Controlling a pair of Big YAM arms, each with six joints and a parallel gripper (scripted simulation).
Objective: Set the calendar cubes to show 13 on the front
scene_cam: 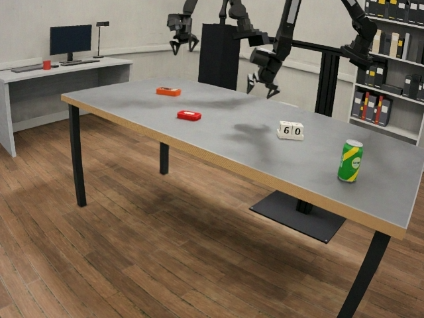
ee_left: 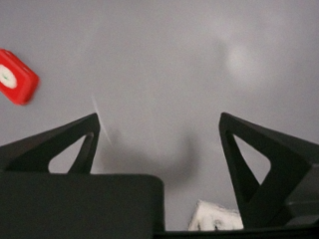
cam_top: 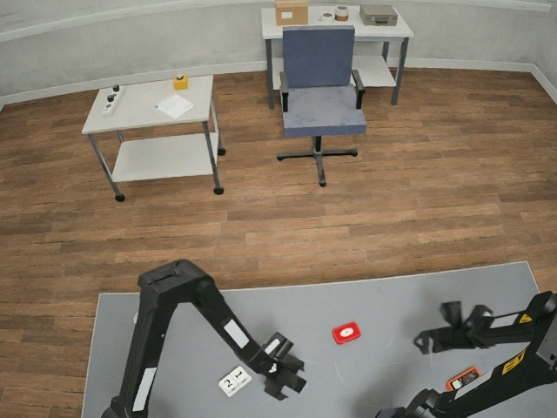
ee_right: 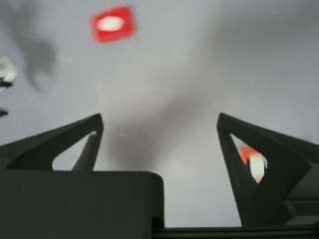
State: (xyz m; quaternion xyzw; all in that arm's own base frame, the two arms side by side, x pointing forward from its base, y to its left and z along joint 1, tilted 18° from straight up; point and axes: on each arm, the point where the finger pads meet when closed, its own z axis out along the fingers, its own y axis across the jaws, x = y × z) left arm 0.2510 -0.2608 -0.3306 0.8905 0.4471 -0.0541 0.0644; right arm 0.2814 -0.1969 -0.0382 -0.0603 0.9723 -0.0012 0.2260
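Right now my left hand is 4 cm short of the white calendar tray, 19 cm to the right of it and 11 cm above it. Also, from my left hand: red box (18 cm ahead, 21 cm to the right, 11 cm below).
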